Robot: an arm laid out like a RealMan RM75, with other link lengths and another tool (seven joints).
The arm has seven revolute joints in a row. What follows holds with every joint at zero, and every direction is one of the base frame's. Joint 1 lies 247.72 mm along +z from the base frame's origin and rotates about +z. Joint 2 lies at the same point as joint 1 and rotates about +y. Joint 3 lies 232.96 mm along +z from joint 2 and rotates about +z. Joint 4 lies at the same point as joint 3 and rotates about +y. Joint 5 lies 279.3 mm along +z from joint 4 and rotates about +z. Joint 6 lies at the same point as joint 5 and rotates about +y. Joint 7 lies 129.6 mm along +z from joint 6 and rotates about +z. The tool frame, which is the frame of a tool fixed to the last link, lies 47 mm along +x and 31 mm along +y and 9 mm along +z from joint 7; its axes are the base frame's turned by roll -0.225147, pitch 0 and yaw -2.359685 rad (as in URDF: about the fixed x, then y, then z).
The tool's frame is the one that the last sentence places.
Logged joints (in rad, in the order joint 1, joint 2, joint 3, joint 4, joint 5, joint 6, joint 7), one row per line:
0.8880 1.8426 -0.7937 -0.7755 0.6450 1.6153 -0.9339
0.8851 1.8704 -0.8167 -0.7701 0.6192 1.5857 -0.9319
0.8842 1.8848 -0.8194 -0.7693 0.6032 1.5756 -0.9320
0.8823 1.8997 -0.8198 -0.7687 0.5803 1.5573 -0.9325
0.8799 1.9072 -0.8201 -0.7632 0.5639 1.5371 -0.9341
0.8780 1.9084 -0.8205 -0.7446 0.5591 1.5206 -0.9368
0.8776 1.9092 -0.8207 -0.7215 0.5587 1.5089 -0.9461
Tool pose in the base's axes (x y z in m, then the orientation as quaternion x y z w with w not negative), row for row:
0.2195 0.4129 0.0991 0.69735 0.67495 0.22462 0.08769
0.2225 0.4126 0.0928 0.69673 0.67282 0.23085 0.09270
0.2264 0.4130 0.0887 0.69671 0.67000 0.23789 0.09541
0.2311 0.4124 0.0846 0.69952 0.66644 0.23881 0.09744
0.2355 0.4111 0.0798 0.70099 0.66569 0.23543 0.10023
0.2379 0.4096 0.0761 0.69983 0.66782 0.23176 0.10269
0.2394 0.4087 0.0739 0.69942 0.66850 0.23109 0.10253
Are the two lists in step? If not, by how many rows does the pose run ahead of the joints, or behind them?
The pose runs 2 rows ahead of the joints: the pose in row i belongs to the joints in row i + 2.
